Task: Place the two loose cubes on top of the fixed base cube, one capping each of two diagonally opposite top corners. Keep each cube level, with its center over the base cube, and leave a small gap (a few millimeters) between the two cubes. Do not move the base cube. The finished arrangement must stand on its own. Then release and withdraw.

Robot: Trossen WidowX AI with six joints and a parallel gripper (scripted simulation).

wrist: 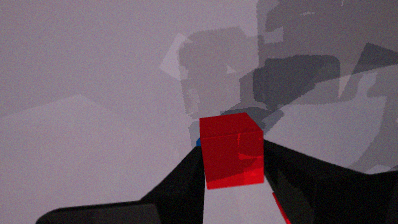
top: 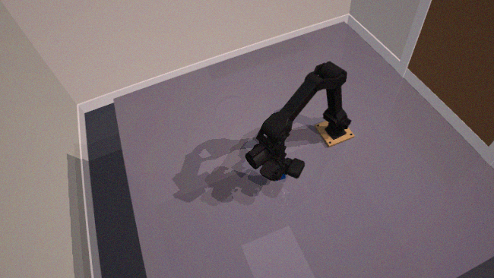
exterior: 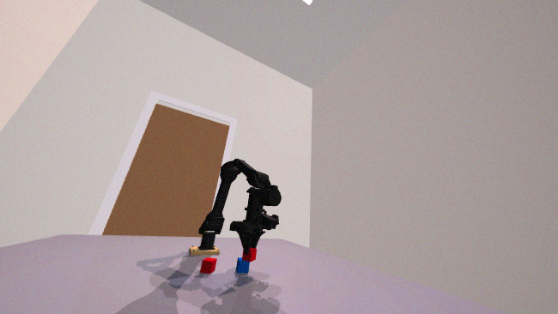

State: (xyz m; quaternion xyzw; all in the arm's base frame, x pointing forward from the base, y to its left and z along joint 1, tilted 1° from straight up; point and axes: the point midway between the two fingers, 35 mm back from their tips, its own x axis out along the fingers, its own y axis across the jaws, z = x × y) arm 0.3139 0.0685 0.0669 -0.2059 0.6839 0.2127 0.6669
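Right now my gripper tip is 2 cm past the blue base cube, 1 cm to the left of it and 4 cm above it.
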